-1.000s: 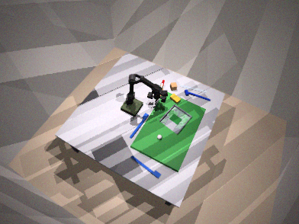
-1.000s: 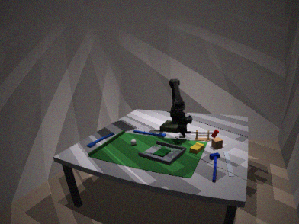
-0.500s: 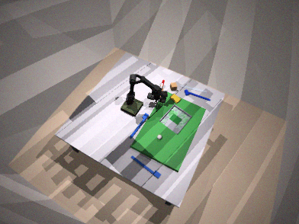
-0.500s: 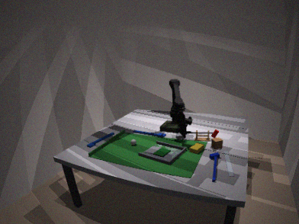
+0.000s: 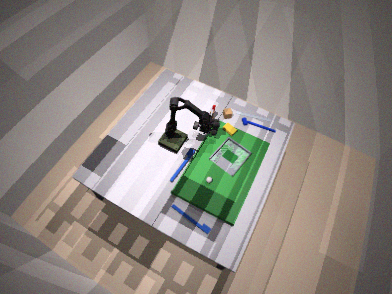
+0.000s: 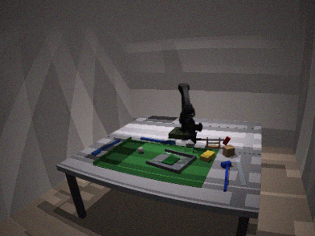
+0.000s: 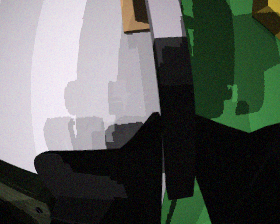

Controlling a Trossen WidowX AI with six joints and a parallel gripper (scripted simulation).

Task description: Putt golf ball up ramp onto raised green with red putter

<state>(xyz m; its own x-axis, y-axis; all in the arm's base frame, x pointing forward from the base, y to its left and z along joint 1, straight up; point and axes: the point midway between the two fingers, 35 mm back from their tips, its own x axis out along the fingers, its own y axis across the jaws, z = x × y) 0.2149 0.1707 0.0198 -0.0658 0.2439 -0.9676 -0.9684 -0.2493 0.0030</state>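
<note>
The small wooden rack is 13 cm to the left of my gripper tip and 3 cm behind it. From my gripper tip the other things lie so: brown block: 26 cm to the left, 6 cm ahead; then yellow block: 15 cm ahead, 14 cm to the left, 1 cm below; then green mat: 27 cm ahead, 17 cm to the right, 3 cm below.
</note>
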